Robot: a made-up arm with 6 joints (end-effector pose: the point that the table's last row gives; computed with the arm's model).
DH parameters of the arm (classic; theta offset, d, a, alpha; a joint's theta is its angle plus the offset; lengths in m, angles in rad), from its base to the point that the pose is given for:
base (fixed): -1.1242 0 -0.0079 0
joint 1: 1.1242 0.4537 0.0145 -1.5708
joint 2: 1.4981 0 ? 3.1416
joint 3: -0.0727 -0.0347 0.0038 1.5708
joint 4: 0 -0.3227 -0.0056 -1.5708
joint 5: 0 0.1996 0.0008 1.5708
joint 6: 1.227 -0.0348 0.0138 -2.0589
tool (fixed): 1.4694 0.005 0 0
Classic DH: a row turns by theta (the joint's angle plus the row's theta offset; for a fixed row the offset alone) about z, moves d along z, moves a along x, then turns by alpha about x.
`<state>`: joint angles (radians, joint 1 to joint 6).
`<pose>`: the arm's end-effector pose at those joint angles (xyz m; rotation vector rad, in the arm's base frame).
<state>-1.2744 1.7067 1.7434 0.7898 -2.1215 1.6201</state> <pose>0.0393 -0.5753 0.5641 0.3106 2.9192 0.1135</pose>
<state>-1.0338 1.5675 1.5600 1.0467 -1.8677 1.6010</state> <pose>0.2145 -0.5438 0.6219 -0.3575 3.1014 -0.1893</pose>
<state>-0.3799 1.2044 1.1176 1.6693 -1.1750 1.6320</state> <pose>0.5668 -0.1872 0.7235 2.0430 -1.8700 0.6954</pose>
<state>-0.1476 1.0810 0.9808 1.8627 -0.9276 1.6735</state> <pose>0.5964 -0.0046 0.7388 2.3858 -1.2030 0.7552</pose>
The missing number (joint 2, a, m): -0.245
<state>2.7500 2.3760 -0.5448 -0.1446 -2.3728 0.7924</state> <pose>0.1644 0.1211 0.2828 0.5460 -0.6878 2.2176</pose>
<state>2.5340 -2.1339 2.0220 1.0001 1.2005 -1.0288</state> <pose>0.1928 -0.0718 -0.0878 1.7367 -1.9482 -1.4153</pose>
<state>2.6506 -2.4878 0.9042 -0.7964 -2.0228 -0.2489</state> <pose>0.4440 -0.1230 0.3430 -0.8087 0.8034 -2.8958</pose>
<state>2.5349 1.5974 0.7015 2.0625 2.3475 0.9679</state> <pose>-0.5607 0.2057 0.3445 -0.9924 0.8834 -1.7556</pose>
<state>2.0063 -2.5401 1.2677 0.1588 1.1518 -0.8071</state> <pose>0.2925 -0.2343 -0.0232 -0.9061 1.9495 0.7923</pose>
